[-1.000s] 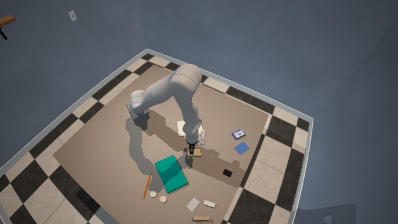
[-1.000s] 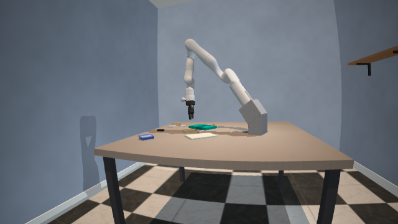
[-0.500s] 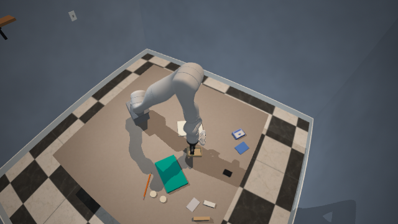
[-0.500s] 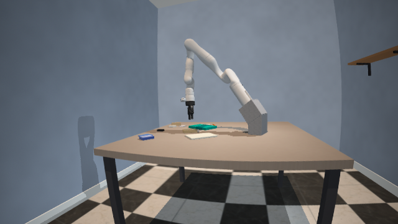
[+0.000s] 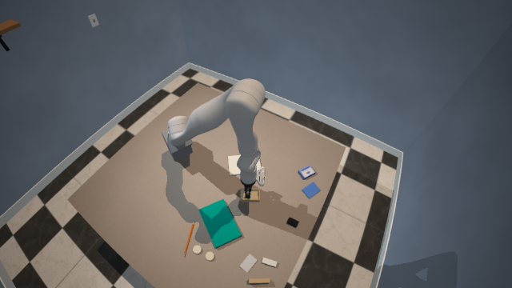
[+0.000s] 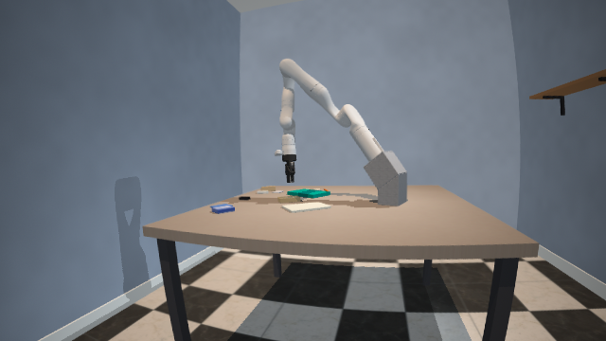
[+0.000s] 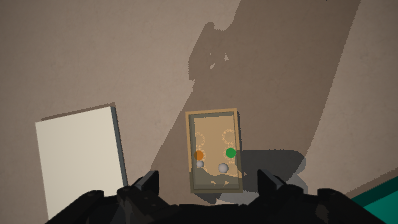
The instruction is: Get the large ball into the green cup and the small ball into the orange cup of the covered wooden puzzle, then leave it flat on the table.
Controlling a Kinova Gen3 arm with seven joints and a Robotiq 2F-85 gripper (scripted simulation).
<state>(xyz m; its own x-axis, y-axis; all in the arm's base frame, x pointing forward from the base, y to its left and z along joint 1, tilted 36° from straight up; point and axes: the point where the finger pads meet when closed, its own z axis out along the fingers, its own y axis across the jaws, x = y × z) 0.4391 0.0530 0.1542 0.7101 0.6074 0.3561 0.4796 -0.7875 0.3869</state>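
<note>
My hand is 1 cm short of the covered wooden puzzle, 1 cm to the right of it and 10 cm above it. The rest, counted from my hand: teal book: 3 cm behind, 22 cm to the right, 9 cm below; cream pad: 13 cm behind, 16 cm to the left, 10 cm below; black block: 29 cm ahead, 10 cm below.
</note>
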